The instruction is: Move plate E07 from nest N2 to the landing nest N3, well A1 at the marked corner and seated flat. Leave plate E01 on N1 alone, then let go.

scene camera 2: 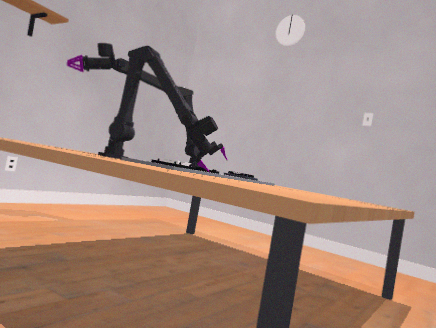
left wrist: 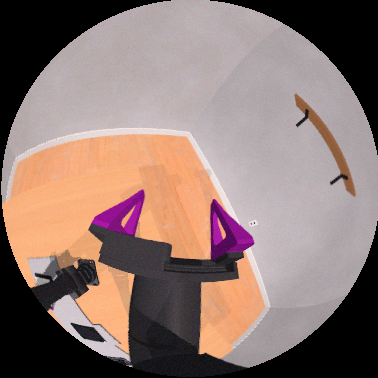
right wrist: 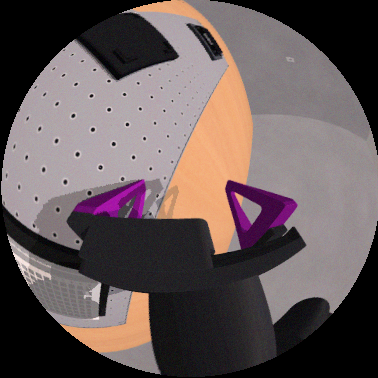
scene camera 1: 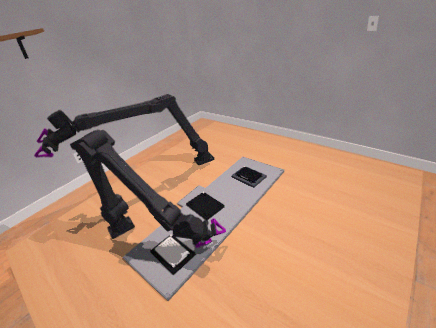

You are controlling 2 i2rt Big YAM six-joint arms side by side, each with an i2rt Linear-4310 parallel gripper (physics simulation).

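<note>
A white plate (scene camera 1: 172,251) (right wrist: 55,292) lies in a black nest at the near left end of the grey board. A bare black nest (scene camera 1: 205,205) (right wrist: 130,45) (left wrist: 88,332) lies mid-board. A black plate (scene camera 1: 249,174) (right wrist: 209,40) sits in a dark nest at the far right end. Plate and nest labels cannot be read. My right gripper (scene camera 1: 210,235) (scene camera 2: 217,165) (right wrist: 186,183) is open and empty, low over the board's front edge, beside the white plate. My left gripper (scene camera 1: 36,147) (scene camera 2: 70,62) (left wrist: 177,197) is open and empty, raised far from the plates.
The grey perforated board (scene camera 1: 235,200) (right wrist: 100,130) lies on the wooden table (scene camera 1: 320,260) (scene camera 2: 320,212). In scene camera 1 the right arm's forearm passes over the board's rear edge, with the left arm behind it. A wall shelf (scene camera 1: 22,34) (left wrist: 327,142) is mounted at the left in that view.
</note>
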